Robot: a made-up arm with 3 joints.
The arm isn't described. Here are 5 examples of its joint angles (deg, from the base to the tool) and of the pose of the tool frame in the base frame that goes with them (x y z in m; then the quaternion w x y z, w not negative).
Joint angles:
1: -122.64 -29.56 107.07
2: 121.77 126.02 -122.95
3: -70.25 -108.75 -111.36
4: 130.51 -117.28 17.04
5: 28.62 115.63 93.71
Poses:
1: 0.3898 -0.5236 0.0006 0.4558 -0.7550 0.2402 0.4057
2: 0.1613 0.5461 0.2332 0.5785 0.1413 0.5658 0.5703
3: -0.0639 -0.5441 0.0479 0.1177 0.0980 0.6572 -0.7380
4: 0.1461 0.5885 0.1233 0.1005 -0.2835 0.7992 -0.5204
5: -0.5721 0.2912 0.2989 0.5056 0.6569 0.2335 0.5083
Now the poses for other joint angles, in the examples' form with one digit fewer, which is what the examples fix.
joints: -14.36 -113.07 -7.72
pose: -0.435 -0.370 0.102 0.539 -0.821 -0.141 0.124
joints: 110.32 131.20 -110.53
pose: 0.042 0.552 0.232 0.480 -0.018 0.620 0.621
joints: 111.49 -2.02 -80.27
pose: 0.203 0.460 0.109 0.440 -0.540 -0.352 -0.625
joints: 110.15 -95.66 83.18
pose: -0.001 0.673 0.055 0.116 -0.048 -0.710 0.693
